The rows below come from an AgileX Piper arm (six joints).
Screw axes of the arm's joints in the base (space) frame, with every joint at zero. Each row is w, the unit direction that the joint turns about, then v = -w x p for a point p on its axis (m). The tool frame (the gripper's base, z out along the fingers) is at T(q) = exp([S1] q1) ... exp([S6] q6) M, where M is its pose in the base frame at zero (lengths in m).
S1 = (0, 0, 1, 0, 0, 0)
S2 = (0, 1, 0, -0.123, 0, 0)
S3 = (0, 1, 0, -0.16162, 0, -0.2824)
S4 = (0.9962, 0, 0.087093, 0, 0.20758, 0)
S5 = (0, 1, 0, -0.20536, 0, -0.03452)
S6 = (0.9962, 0, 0.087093, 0, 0.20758, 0)
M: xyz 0.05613 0 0.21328 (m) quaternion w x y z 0.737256 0 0.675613 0
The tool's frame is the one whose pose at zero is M.
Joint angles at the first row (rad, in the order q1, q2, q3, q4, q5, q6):
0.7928 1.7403 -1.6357 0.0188 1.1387 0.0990
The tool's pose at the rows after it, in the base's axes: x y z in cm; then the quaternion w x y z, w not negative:
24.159, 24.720, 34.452, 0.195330, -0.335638, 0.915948, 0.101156
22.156, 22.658, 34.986, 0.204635, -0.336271, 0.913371, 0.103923
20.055, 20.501, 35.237, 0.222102, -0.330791, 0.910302, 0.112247
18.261, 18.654, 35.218, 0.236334, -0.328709, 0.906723, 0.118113
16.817, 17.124, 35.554, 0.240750, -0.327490, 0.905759, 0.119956
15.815, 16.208, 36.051, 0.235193, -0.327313, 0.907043, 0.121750
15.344, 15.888, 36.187, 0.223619, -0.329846, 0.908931, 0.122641
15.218, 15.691, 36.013, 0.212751, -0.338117, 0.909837, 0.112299
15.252, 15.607, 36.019, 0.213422, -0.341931, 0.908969, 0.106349
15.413, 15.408, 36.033, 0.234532, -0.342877, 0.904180, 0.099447
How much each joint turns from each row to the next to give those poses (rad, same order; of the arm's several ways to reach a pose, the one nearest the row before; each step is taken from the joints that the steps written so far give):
0.0000 -0.1073 0.0809 -0.0016 -0.0021 -0.0124
0.0000 -0.1077 0.1070 -0.0023 -0.0191 -0.0027
0.0000 -0.1171 0.1181 -0.0019 -0.0408 0.0085
0.0000 -0.0993 0.0972 -0.0021 -0.0297 0.0019
-0.0020 -0.0750 0.0495 0.0000 0.0156 0.0000
0.0001 -0.0423 0.0100 0.0080 0.0410 0.0001
0.0000 -0.0124 -0.0003 0.0131 0.0336 -0.0056
0.0000 0.0000 0.0018 -0.0063 0.0278 -0.0139
0.0000 0.0001 -0.0010 -0.0100 0.0050 -0.0062
0.0000 -0.0112 0.0131 -0.0306 -0.0357 0.0000

